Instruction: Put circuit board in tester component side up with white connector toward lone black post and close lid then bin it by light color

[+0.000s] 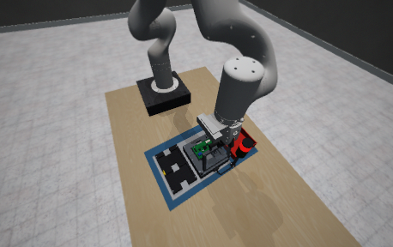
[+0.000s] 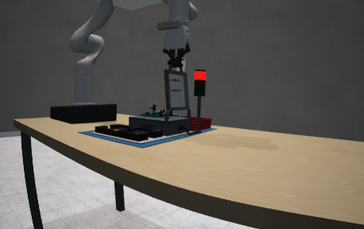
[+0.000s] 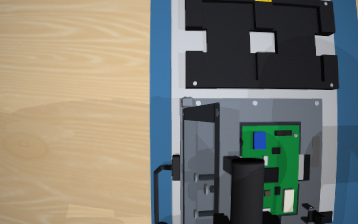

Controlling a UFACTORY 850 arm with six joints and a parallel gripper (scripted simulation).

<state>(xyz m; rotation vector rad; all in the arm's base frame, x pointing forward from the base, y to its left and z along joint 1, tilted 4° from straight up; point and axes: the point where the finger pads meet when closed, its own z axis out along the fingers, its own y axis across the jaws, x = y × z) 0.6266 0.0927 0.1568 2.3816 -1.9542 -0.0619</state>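
My hand is 8 cm past the green circuit board, 1 cm to the left of it and 20 cm above it. Round my hand: green bin 22 cm behind, 16 cm to the left, 26 cm below; red bin 7 cm behind, 19 cm to the left, 26 cm below; tester lid 1 cm ahead, 9 cm below.
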